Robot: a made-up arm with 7 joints. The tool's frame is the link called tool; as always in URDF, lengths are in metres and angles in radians. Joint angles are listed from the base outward. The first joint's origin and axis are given. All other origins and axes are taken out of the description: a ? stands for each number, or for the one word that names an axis. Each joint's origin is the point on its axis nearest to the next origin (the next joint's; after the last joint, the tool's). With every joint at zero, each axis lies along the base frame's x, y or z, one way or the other. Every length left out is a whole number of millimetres.
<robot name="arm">
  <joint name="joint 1" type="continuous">
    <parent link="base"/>
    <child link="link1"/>
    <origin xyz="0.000 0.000 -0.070"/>
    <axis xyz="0 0 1"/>
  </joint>
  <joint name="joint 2" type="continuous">
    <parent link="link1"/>
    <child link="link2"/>
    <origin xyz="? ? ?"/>
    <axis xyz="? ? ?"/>
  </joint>
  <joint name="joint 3" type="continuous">
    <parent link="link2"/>
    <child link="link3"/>
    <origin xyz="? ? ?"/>
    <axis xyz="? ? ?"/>
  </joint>
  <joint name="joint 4" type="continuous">
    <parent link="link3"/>
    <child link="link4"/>
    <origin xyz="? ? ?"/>
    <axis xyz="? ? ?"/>
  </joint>
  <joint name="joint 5" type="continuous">
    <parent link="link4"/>
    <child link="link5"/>
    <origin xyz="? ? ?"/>
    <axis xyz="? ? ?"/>
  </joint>
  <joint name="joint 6" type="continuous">
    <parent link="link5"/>
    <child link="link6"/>
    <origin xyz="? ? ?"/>
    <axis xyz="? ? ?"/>
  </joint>
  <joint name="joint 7" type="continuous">
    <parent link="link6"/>
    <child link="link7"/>
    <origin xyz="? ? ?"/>
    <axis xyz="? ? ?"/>
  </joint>
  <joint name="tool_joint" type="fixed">
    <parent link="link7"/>
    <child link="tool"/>
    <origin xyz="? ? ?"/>
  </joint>
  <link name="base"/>
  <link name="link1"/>
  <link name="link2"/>
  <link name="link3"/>
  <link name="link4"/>
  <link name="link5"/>
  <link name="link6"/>
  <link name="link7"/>
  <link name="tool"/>
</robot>
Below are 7 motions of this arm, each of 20 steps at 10 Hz.
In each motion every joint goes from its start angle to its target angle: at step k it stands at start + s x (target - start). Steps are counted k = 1, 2, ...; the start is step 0. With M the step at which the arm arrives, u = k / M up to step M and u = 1 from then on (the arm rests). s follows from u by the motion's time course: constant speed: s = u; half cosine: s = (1 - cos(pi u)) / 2; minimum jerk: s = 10 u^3 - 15 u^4 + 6 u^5.
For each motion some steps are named. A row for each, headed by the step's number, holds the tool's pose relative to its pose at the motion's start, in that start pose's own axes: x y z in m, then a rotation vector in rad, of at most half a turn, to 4 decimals.
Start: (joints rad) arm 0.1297 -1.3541 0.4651 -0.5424 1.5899 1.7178 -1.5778
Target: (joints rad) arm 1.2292 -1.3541 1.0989 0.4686 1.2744 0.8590 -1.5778
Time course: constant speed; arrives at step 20
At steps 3, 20:
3: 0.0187 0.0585 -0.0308 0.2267 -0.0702 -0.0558
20: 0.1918 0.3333 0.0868 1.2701 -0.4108 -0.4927

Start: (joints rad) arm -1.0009 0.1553 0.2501 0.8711 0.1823 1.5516 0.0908
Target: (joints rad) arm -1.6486 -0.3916 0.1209 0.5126 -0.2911 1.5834 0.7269
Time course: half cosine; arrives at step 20
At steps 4, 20:
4: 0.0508 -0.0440 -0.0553 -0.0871 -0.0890 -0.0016
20: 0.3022 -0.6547 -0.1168 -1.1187 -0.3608 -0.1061

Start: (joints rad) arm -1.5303 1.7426 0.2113 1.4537 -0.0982 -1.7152 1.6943
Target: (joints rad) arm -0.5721 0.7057 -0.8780 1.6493 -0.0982 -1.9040 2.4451
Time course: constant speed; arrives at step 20
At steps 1, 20:
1: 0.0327 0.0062 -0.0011 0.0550 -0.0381 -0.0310
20: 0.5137 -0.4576 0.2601 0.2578 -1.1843 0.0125

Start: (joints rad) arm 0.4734 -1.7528 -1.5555 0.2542 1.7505 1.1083 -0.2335
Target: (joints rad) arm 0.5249 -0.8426 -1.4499 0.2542 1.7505 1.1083 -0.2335
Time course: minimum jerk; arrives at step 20
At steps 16, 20:
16: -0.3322 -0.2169 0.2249 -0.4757 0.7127 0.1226
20: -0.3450 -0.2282 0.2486 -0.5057 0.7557 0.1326

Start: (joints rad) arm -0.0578 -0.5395 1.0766 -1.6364 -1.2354 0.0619 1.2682
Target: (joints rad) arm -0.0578 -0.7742 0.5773 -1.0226 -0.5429 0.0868 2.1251
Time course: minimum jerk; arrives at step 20
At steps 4, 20:
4: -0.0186 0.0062 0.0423 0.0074 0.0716 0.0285
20: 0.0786 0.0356 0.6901 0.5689 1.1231 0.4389

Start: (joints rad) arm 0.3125 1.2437 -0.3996 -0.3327 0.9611 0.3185 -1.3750
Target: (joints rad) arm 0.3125 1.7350 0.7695 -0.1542 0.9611 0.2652 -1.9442
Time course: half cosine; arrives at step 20
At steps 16, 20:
16: 0.1204 -0.0954 0.1681 0.5119 0.1948 0.5222
20: 0.1291 -0.1098 0.1964 0.5546 0.2484 0.5749

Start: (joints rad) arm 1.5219 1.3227 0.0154 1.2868 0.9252 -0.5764 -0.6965
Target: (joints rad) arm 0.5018 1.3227 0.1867 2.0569 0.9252 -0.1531 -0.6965
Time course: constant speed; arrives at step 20
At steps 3, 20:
3: -0.0433 -0.0849 0.0594 0.0586 0.0275 0.2376
20: 0.1677 -0.4727 0.1618 0.3955 -0.2285 1.5036

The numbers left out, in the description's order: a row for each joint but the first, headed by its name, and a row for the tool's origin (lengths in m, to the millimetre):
joint 2: xyz -0.069 0.072 0.000, axis 0 1 0
joint 3: xyz -0.393 0.000 -0.187, axis 0 0 1
joint 4: xyz 0.052 -0.017 0.000, axis 0 1 0
joint 5: xyz 0.055 0.000 -0.222, axis -1 0 0
joint 6: xyz 0.000 -0.218 -0.181, axis 0 0 1
joint 7: xyz -0.133 0.092 0.000, axis 0 0 1
tool: xyz -0.292 0.060 0.000

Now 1 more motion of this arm.
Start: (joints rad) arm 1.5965 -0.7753 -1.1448 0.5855 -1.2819 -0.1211 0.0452
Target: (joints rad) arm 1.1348 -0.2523 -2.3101 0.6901 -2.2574 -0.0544 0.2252
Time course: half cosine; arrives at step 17
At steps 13, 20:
13: 0.2536 0.3647 -0.2025 1.0838 -1.4355 0.5451
20: 0.2925 0.4163 -0.1707 1.1891 -1.6566 0.7560

